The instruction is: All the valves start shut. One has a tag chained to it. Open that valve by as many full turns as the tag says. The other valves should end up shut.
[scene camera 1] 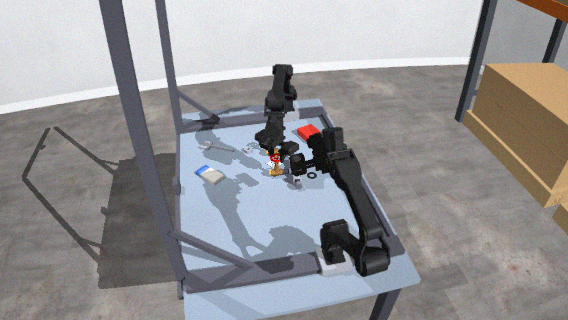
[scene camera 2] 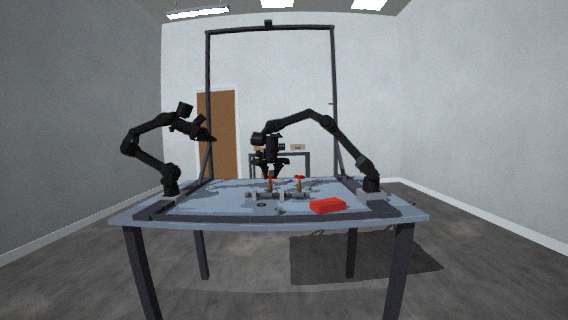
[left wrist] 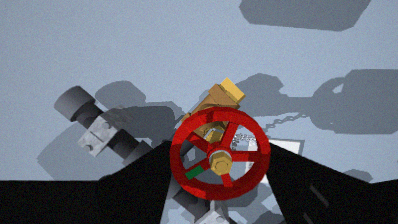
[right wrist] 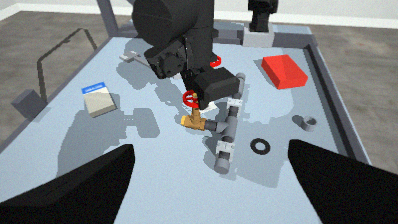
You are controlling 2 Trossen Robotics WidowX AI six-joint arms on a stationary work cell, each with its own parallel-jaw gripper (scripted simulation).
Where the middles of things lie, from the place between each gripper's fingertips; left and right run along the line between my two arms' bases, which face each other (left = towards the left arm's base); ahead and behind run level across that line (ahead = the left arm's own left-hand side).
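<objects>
Counting from my left hand, I find the blue-and-beige box (right wrist: 97, 98) 110 mm below, 280 mm behind and 40 mm to the left. The red block (right wrist: 284, 73) is 100 mm below my left hand, 200 mm ahead of it and 250 mm to the left of it.
The red block is also 280 mm below my right hand (scene camera 1: 308, 154), 120 mm ahead of it and 520 mm to the left of it. And the blue-and-beige box? It is 290 mm below my right hand, 360 mm behind it and 310 mm to the left of it.
</objects>
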